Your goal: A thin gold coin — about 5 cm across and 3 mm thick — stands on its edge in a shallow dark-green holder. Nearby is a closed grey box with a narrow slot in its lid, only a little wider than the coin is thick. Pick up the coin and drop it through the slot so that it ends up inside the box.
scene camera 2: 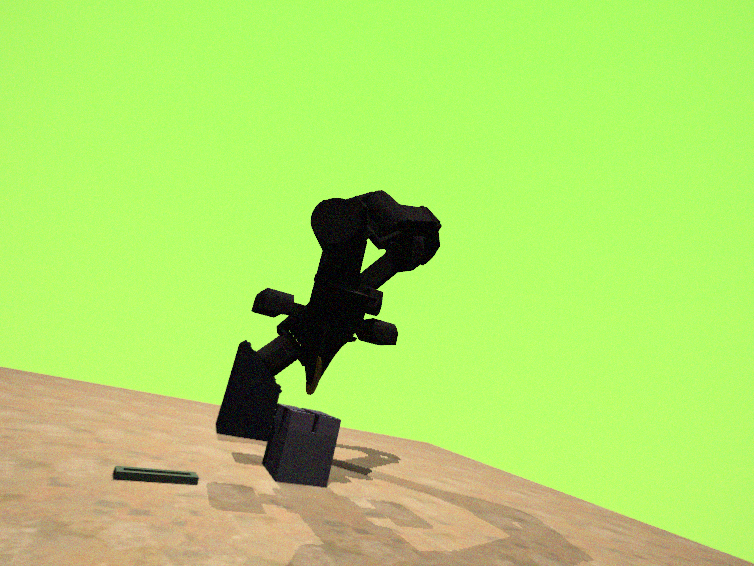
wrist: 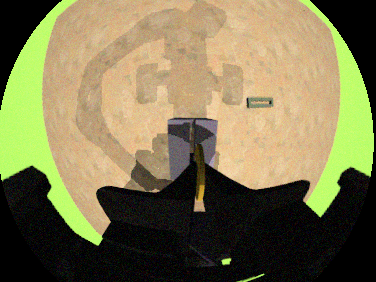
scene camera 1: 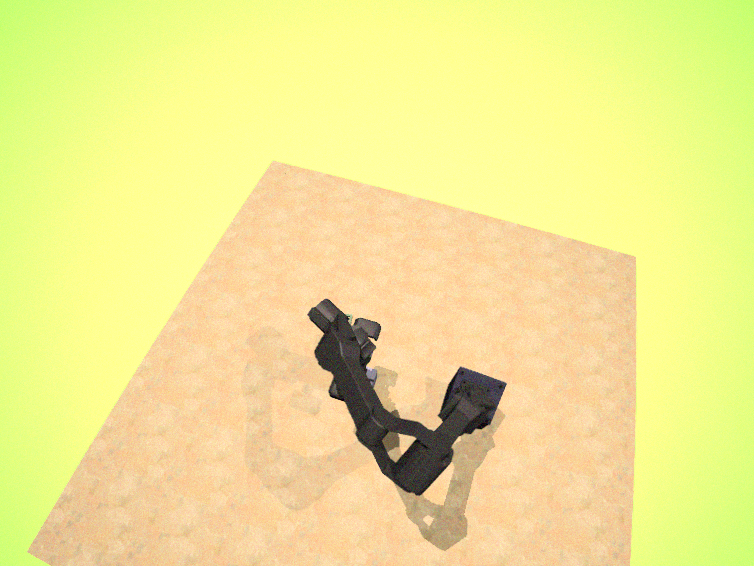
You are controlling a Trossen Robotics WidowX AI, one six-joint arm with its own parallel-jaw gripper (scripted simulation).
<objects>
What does my gripper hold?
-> A thin gold coin.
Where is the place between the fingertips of my gripper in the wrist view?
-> At 197,165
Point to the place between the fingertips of my gripper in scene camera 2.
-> At 311,385
</objects>
